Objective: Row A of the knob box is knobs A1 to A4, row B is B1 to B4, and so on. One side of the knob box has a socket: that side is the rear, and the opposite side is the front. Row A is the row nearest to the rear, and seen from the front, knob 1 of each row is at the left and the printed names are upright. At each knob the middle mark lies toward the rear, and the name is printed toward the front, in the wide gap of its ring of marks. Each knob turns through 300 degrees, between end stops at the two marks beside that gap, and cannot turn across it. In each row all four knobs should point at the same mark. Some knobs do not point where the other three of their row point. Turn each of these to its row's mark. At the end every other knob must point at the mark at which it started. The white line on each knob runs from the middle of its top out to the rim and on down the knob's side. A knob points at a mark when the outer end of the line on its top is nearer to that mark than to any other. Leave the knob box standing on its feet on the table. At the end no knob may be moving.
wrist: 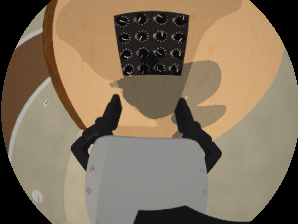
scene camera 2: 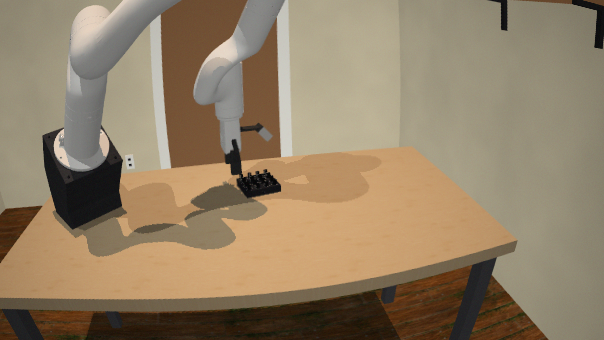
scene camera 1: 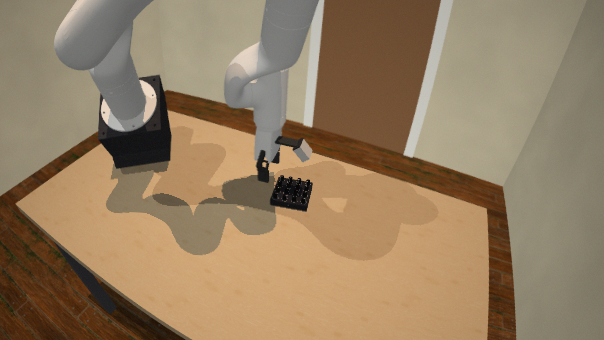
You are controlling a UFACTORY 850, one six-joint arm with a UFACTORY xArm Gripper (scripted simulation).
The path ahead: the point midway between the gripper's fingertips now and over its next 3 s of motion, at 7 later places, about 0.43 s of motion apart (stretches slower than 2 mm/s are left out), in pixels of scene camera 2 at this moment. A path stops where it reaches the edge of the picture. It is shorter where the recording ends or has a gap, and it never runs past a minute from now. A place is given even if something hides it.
My gripper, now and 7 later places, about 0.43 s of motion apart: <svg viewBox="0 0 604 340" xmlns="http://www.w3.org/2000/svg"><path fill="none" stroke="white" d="M233 168L234 168L237 168L241 167L245 166L248 165L252 165L256 164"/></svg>
